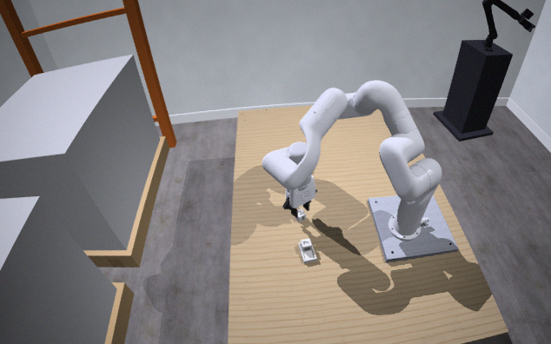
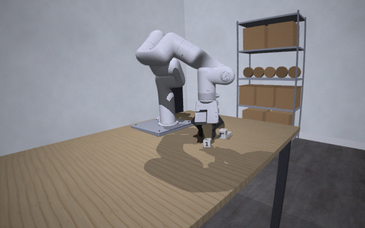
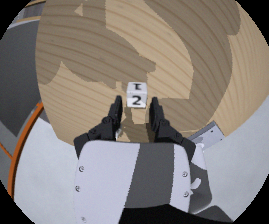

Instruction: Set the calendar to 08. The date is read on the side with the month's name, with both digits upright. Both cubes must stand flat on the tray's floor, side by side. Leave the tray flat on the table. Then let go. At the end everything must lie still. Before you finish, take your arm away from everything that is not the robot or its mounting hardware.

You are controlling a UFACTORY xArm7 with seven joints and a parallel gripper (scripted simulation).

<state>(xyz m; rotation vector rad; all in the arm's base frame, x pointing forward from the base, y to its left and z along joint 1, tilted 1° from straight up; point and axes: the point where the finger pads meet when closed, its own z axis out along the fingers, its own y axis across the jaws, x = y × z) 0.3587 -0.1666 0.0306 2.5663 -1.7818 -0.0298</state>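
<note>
Right now my hand is 40 mm above the white digit cube. Also, from my hand: white tray: 160 mm to the left, 50 mm below, 20 mm ahead.
</note>
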